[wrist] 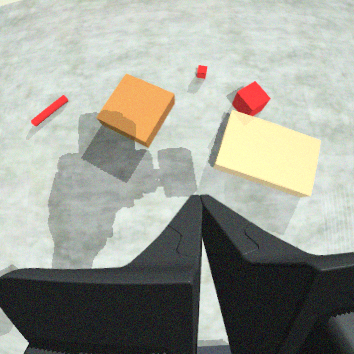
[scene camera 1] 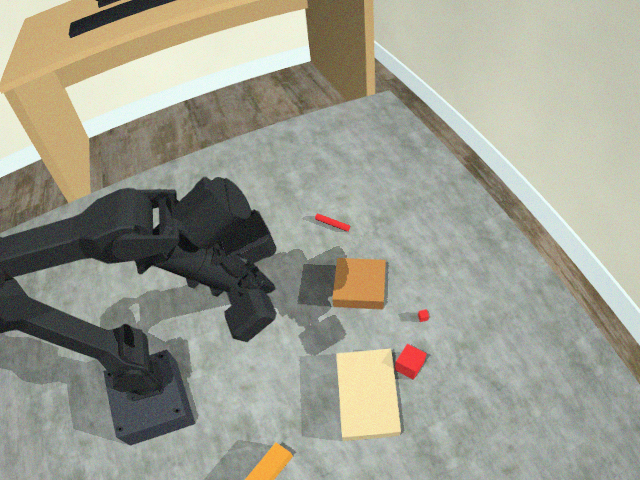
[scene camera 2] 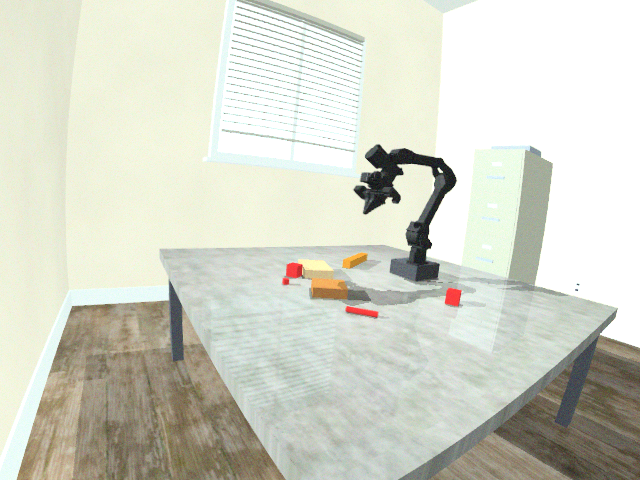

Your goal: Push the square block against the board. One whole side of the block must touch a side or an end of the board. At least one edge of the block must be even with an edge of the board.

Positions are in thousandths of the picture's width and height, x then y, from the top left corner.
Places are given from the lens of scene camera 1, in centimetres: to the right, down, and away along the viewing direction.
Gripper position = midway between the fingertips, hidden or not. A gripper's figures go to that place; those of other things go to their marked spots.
my gripper (scene camera 1: 426,601): -7, 7, 67
cream board (scene camera 1: 576,834): 8, 27, 75
